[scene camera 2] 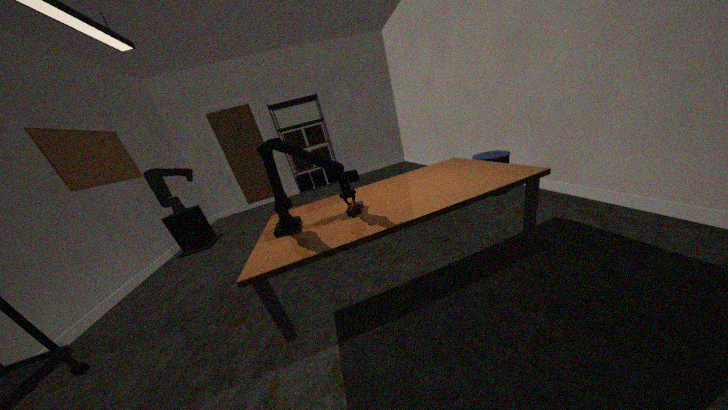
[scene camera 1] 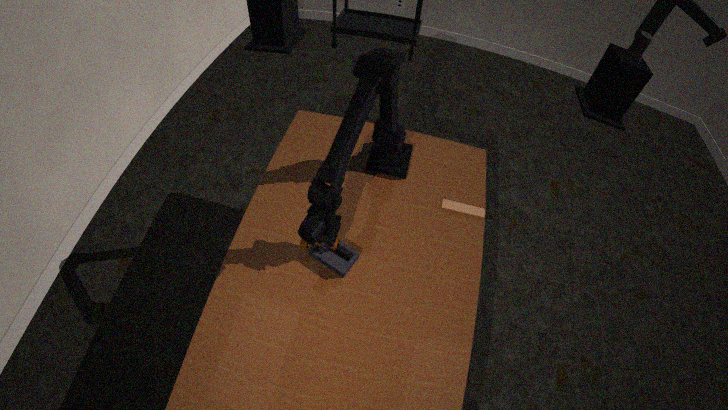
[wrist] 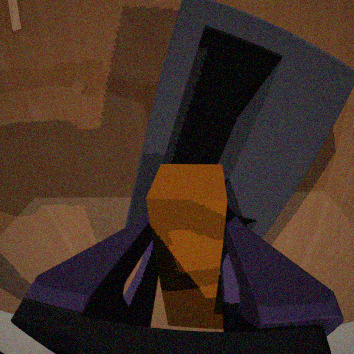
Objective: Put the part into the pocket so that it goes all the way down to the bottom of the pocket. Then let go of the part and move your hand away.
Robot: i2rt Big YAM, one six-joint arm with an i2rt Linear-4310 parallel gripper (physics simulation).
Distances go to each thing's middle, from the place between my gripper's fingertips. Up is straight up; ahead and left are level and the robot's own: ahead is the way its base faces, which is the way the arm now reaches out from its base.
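Blue-grey pocket block (scene camera 1: 341, 260): my hand is 20 mm above it, 20 mm short of it and 20 mm to the right of it. Orange L-shaped block (wrist: 186, 203): 20 mm above my hand, 10 mm ahead of it, 30 mm to the right of it.
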